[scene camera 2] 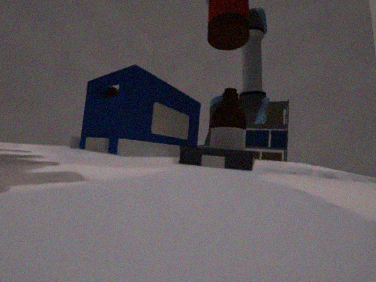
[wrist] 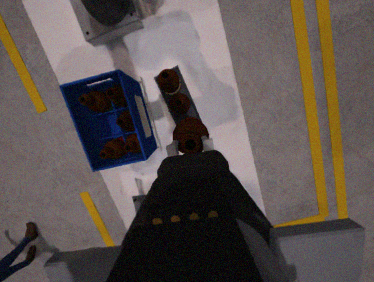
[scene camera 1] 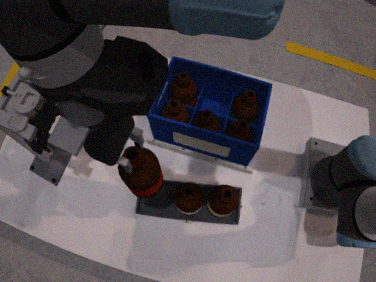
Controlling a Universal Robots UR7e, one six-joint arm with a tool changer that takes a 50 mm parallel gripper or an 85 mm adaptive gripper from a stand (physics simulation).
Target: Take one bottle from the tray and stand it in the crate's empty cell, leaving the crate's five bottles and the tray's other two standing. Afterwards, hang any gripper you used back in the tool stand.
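My gripper [scene camera 1: 130, 150] [wrist: 190, 146] is shut on the neck of a brown bottle with a red label [scene camera 1: 142, 172] [scene camera 2: 228, 25] [wrist: 191, 131], held high above the left end of the dark tray [scene camera 1: 165, 211] [scene camera 2: 240, 161]. The fingers are out of frame in scene camera 2. The tray's other two bottles, a middle one [scene camera 1: 189, 197] [wrist: 178, 103] and an end one [scene camera 1: 223, 200] [wrist: 168, 80], stand upright with pale labels. The blue crate [scene camera 1: 165, 132] [scene camera 2: 115, 107] [wrist: 147, 144] holds five standing bottles. Its empty cell [scene camera 1: 216, 102] is the middle one of the back row.
The tool stand [scene camera 1: 25, 112] is at the left, partly behind the arm. The arm's base stands on a grey plate [scene camera 1: 320, 145] at the right. A thin pale rail [scene camera 1: 235, 166] runs along the crate's front, between crate and tray. A shelf rack [scene camera 2: 288, 125] stands in the background.
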